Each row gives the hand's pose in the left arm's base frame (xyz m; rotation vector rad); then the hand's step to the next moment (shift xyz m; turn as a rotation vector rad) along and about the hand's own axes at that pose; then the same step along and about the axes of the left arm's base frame.
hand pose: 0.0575 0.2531 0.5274 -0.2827 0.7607 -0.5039
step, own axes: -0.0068 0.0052 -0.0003 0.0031 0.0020 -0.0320
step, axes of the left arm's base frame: -0.0027 0.0080 0.0016 -0.0203 -0.0020 -0.0249
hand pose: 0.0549 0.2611 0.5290 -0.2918 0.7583 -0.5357
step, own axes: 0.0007 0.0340 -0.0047 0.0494 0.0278 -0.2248
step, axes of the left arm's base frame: 0.0091 0.0275 -0.0185 -0.1215 -0.0181 -0.1966
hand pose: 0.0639 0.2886 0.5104 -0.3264 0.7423 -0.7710
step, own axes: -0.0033 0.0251 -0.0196 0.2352 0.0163 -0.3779
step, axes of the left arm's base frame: -0.0027 0.0195 -0.0253 -0.1460 -0.1621 -0.3883
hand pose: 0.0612 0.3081 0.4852 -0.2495 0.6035 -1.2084
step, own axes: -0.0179 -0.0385 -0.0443 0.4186 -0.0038 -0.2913
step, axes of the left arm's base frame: -0.0595 0.0089 -0.0120 -0.0728 -0.3507 -0.3631
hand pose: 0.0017 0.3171 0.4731 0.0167 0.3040 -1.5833
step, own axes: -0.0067 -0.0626 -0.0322 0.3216 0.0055 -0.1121
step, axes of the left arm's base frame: -0.0670 0.0134 -0.0182 -0.0278 -0.2921 -0.1729
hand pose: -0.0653 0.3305 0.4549 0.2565 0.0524 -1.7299
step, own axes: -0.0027 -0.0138 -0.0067 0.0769 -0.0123 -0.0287
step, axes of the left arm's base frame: -0.0121 0.0063 -0.0075 -0.0197 -0.0671 -0.0447
